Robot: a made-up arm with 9 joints. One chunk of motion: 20 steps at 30 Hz.
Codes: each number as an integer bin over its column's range. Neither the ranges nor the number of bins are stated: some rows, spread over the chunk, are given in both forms.
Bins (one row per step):
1: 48 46 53 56 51 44
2: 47 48 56 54 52 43
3: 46 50 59 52 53 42
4: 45 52 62 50 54 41
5: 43 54 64 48 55 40
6: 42 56 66 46 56 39
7: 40 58 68 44 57 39
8: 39 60 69 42 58 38
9: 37 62 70 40 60 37
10: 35 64 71 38 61 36
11: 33 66 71 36 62 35
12: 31 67 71 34 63 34
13: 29 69 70 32 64 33
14: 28 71 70 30 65 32
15: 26 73 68 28 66 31
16: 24 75 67 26 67 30
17: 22 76 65 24 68 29
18: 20 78 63 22 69 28
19: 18 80 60 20 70 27
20: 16 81 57 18 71 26
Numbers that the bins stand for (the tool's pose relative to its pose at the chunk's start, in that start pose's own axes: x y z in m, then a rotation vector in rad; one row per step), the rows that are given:
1: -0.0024 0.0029 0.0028 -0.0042 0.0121 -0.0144
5: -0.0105 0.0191 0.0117 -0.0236 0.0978 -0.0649
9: -0.0202 0.0353 0.0166 -0.0430 0.2048 -0.1028
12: -0.0299 0.0454 0.0174 -0.0576 0.2691 -0.1407
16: -0.0412 0.0615 0.0141 -0.0770 0.3547 -0.1912
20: -0.0541 0.0736 0.0061 -0.0964 0.4404 -0.2417
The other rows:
2: -0.0040 0.0070 0.0053 -0.0091 0.0335 -0.0271
3: -0.0057 0.0110 0.0077 -0.0139 0.0549 -0.0397
4: -0.0073 0.0151 0.0101 -0.0188 0.0764 -0.0523
6: -0.0121 0.0231 0.0133 -0.0285 0.1192 -0.0776
7: -0.0154 0.0272 0.0149 -0.0333 0.1406 -0.0776
8: -0.0170 0.0312 0.0158 -0.0382 0.1620 -0.0902
10: -0.0234 0.0393 0.0174 -0.0479 0.2263 -0.1155
11: -0.0267 0.0433 0.0174 -0.0527 0.2477 -0.1281
13: -0.0331 0.0494 0.0166 -0.0624 0.2905 -0.1533
14: -0.0347 0.0534 0.0166 -0.0673 0.3119 -0.1660
15: -0.0380 0.0575 0.0149 -0.0721 0.3333 -0.1786
17: -0.0444 0.0635 0.0125 -0.0818 0.3762 -0.2038
18: -0.0477 0.0676 0.0109 -0.0867 0.3976 -0.2165
19: -0.0509 0.0716 0.0085 -0.0915 0.4190 -0.2291

